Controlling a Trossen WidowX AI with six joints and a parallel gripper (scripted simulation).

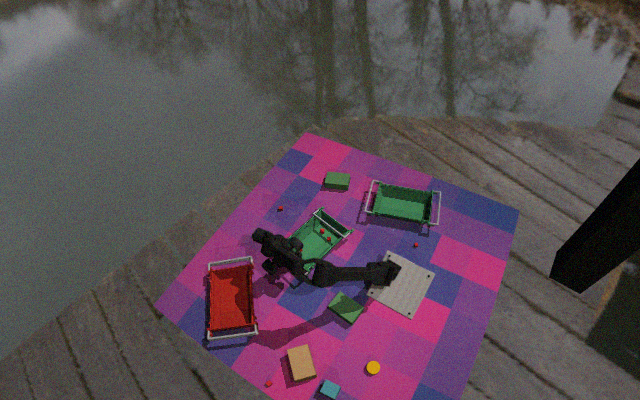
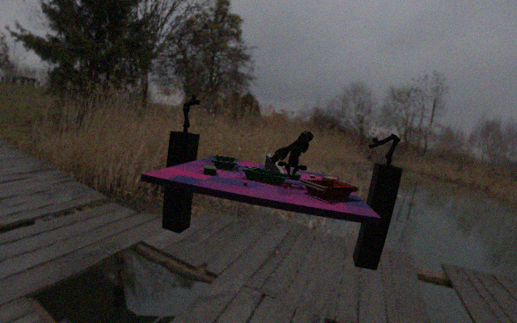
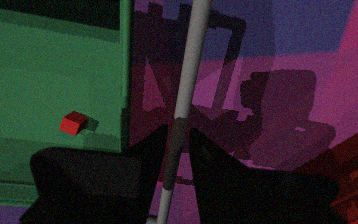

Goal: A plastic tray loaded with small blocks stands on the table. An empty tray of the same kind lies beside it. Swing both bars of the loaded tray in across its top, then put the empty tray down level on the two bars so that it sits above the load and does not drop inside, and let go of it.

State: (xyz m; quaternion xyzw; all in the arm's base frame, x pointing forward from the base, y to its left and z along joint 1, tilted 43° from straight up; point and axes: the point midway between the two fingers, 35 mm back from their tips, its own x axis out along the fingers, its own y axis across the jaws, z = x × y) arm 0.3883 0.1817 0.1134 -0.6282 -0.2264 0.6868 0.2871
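The green tray is 250 mm behind my gripper tip and 570 mm to the right of it. Round my gripper tip: yellow disc 540 mm behind, 130 mm to the left, 40 mm below; then tan block 320 mm behind, 280 mm to the left, 20 mm below; then teal block 460 mm behind, 290 mm to the left, 30 mm below.
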